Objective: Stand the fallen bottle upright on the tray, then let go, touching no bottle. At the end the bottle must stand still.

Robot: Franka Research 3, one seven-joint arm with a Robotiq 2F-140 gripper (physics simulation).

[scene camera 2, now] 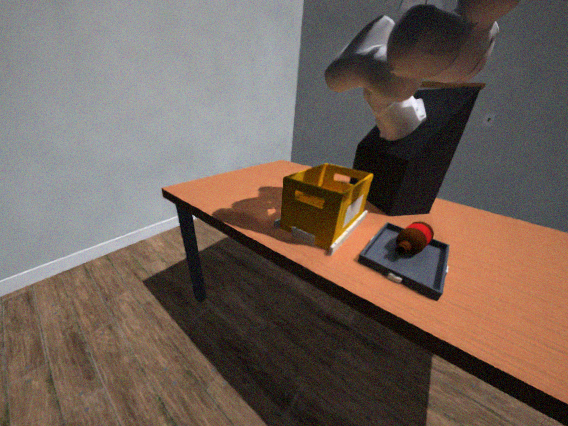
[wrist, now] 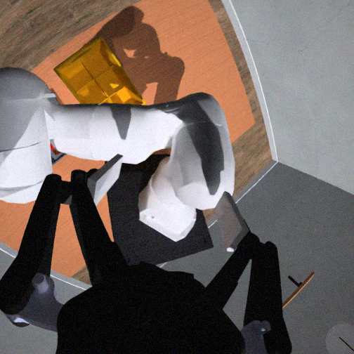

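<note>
A brown bottle with a red band (scene camera 2: 415, 239) lies on its side in the grey tray (scene camera 2: 422, 269), its neck toward the front left in the scene view. In the wrist view the arm covers nearly all of the bottle and tray; a small red patch and a bit of dark edge show beside the arm at the left. My gripper (wrist: 171, 184) is open, its two pads wide apart with nothing between them. It is high up and far from the bottle, with the arm's own links and the black base below it. The gripper cannot be made out in the scene view.
A yellow crate (scene camera 2: 312, 212) (wrist: 95, 75) stands on the table (scene camera 2: 500, 270) (wrist: 215, 60), left of the tray in the scene view. Light strips lie along the crate's foot. The black robot base block (scene camera 2: 382, 175) (wrist: 132, 235) stands behind them.
</note>
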